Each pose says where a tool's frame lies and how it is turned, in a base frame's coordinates. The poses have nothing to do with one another.
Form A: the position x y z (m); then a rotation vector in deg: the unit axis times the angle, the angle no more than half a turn.
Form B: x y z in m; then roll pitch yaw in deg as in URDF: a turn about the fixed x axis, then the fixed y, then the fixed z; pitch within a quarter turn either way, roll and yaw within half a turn. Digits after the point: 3 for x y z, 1 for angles.
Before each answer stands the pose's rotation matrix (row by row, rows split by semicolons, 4 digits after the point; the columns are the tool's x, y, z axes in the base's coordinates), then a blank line. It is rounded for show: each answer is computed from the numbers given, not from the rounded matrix.
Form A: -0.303 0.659 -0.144 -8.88 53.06 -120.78
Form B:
-0.6644 0.6314 0.3998; -0.7216 -0.4027 -0.5632; -0.1946 -0.6627 0.7232

-0.303 0.659 -0.144 -42.5 11.2 -132.6
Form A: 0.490 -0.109 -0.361 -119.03 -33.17 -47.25
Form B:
0.6814 0.6416 0.3521; 0.1132 -0.5677 0.8154; 0.7231 -0.5158 -0.4595

0.490 -0.109 -0.361 -131.7 -46.3 9.4
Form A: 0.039 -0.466 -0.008 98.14 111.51 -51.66
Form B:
-0.1738 0.9774 -0.1201; 0.7236 0.0440 -0.6888; -0.6680 -0.2066 -0.7149

0.039 -0.466 -0.008 -163.9 41.9 103.5
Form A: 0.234 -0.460 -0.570 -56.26 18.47 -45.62
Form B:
0.6805 0.4518 0.5769; -0.7259 0.3080 0.6150; 0.1001 -0.8373 0.5375

0.234 -0.460 -0.570 -57.3 -5.7 -46.8
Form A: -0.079 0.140 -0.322 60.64 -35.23 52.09
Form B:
0.5057 -0.8627 -0.0080; 0.3286 0.2012 -0.9228; 0.7977 0.4640 0.3852

-0.079 0.140 -0.322 50.3 -52.9 33.0
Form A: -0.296 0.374 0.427 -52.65 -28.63 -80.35
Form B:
0.1472 0.9655 0.2148; -0.6121 -0.0817 0.7865; 0.7769 -0.2472 0.5790

-0.296 0.374 0.427 -23.1 -51.0 -76.5
